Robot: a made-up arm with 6 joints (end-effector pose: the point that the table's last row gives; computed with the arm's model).
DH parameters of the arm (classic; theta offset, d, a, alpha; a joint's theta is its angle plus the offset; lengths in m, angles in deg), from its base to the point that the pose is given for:
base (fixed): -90 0.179 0 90
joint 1: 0 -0.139 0.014 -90
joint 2: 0 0.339 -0.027 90
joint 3: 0 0.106 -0.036 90
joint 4: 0 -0.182 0.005 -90
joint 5: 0 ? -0.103 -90
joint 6: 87.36 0 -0.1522 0
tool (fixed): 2.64 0.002 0 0
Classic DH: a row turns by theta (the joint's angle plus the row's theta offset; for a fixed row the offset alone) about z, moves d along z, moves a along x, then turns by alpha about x.
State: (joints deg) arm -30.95 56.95 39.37 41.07 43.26 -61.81
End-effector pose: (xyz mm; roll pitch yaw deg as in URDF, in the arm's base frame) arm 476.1 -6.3 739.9 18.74 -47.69 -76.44
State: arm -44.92 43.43 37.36 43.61 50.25 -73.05
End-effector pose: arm 579.8 -240.5 630.2 14.93 -33.69 -97.46
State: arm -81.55 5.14 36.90 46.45 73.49 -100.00
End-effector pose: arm 567.9 -570.2 -43.1 -25.64 -36.44 -117.16
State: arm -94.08 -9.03 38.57 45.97 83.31 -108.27
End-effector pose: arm 467.2 -533.1 -285.1 -44.24 -43.97 -104.75
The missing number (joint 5, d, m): -0.631
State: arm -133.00 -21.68 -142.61 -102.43 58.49 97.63
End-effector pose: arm -299.7 -53.3 -597.1 61.13 -14.47 -100.91
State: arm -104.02 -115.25 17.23 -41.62 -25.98 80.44
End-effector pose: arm 392.6 -233.9 -442.0 117.88 -0.27 -10.98
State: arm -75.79 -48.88 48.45 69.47 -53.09 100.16
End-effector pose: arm 6.9 -907.7 153.3 27.29 -13.51 -11.37
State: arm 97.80 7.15 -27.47 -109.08 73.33 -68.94
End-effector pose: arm -287.7 479.6 -381.2 -59.77 6.79 81.97
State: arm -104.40 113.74 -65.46 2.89 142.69 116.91
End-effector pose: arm 36.1 -577.2 632.7 -115.33 17.59 89.58
